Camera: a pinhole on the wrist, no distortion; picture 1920 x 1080 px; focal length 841.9 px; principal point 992.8 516.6 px. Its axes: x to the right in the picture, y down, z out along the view. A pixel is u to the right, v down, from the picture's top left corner.
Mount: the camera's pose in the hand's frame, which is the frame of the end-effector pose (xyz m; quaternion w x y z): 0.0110 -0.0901 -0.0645 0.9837 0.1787 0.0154 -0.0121
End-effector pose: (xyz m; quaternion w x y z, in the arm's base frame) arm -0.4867 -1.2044 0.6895 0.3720 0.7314 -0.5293 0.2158
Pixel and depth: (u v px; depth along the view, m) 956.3 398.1 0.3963
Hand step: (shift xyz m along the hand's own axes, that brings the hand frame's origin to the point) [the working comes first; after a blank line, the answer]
In the camera's frame: -0.0172 -0.0558 0.3963

0.0025 -0.2815 0.2873
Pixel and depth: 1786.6 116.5 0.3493
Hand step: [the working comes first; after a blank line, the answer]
In the camera's frame: 0.3293 -0.1660 0.3493

0.3443 -0.3744 0.1926
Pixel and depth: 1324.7 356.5 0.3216
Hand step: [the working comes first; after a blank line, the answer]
In the camera's frame: 0.1268 -0.0612 0.3216

0.1442 -0.2628 0.2105
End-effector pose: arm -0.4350 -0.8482 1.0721 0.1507 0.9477 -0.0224 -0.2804
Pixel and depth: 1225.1 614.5 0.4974
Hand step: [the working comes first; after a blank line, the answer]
In the camera's frame: 0.1372 0.0578 0.4974

0.1628 -0.2135 0.4165
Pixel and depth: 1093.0 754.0 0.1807
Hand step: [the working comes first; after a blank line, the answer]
In the camera's frame: 0.0215 0.0510 0.1807

0.0387 -0.1064 0.1217
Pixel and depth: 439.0 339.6 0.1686
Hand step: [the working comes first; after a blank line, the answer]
In the camera's frame: -0.1109 -0.0354 0.1686

-0.0965 -0.1806 0.0846
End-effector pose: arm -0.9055 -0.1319 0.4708 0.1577 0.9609 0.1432 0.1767
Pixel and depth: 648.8 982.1 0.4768
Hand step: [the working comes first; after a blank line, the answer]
In the camera's frame: -0.1948 0.2636 0.4768

-0.1636 -0.0076 0.4810
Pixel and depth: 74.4 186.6 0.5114
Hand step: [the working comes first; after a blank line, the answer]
In the camera's frame: -0.5579 -0.2005 0.5114

-0.5390 -0.4475 0.3629
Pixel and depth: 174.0 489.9 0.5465
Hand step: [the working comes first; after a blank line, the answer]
In the camera's frame: -0.5315 -0.0173 0.5465

-0.5064 -0.2889 0.4592
